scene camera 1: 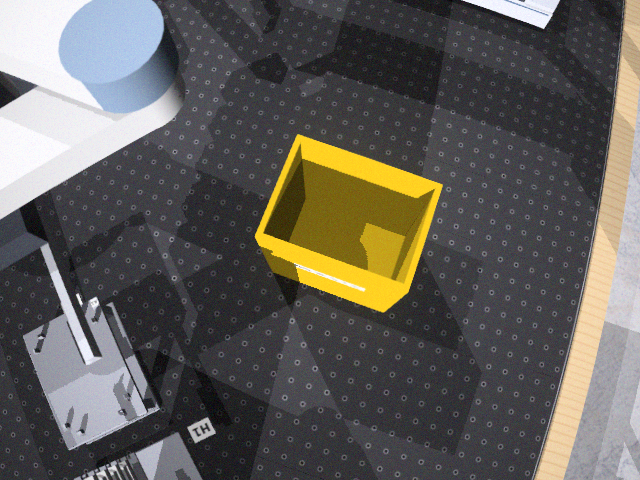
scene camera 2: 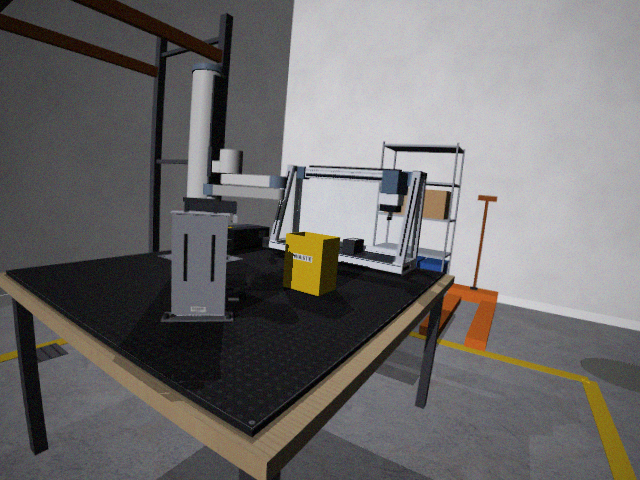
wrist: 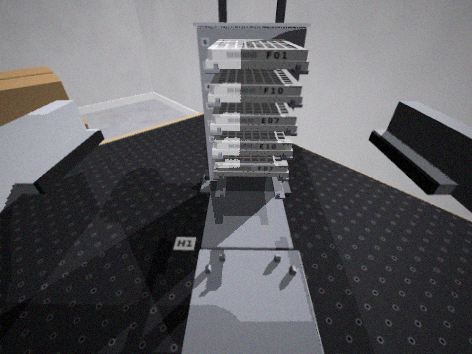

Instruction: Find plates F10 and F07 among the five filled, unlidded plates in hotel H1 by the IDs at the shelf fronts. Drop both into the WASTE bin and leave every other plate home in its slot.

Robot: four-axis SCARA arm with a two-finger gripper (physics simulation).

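Places are measured from the arm's base along level axes (x back, y right, z up), in metres.
Pixels of known places: gripper, fingertip midpoint: [scene camera 1: 22, 397] [wrist: 236, 119].
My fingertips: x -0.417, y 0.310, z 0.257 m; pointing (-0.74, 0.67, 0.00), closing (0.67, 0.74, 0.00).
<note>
Ahead of a thing's pixels: the offset from my fingertips to its top centre.
Hotel H1 [wrist: 251, 24] [scene camera 2: 199, 297] stands upright ahead of the gripper in the wrist view, with five plates stacked in its slots. From top to bottom the fronts read F01 {dx -0.104, dy +0.118, dz +0.022 m} [wrist: 276, 55], F10 {dx -0.104, dy +0.118, dz -0.006 m} [wrist: 273, 91], E07 {dx -0.104, dy +0.118, dz -0.034 m} [wrist: 270, 121], E10 {dx -0.104, dy +0.118, dz -0.062 m} [wrist: 268, 146] and F07 {dx -0.104, dy +0.118, dz -0.090 m} [wrist: 265, 168]; the lowest front is shaded and faint. My gripper [wrist: 236, 119] is open and empty, its fingers wide apart on either side of the view, short of the stack. The yellow WASTE bin {dx -0.229, dy -0.284, dz -0.044 m} [scene camera 1: 361, 165] [scene camera 2: 305, 276] stands upright; no plate shows in the visible part of its inside.
A grey platform with small pegs {dx +0.033, dy -0.010, dz -0.174 m} [wrist: 250, 295] [scene camera 1: 87, 397] lies in front of the hotel. The H1 tag {dx -0.130, dy +0.008, dz -0.244 m} [wrist: 184, 243] [scene camera 1: 201, 429] is beside them. The white arm [scene camera 1: 93, 124] [scene camera 2: 248, 186] reaches over the table. A gantry machine [scene camera 2: 351, 172] stands behind the bin.
</note>
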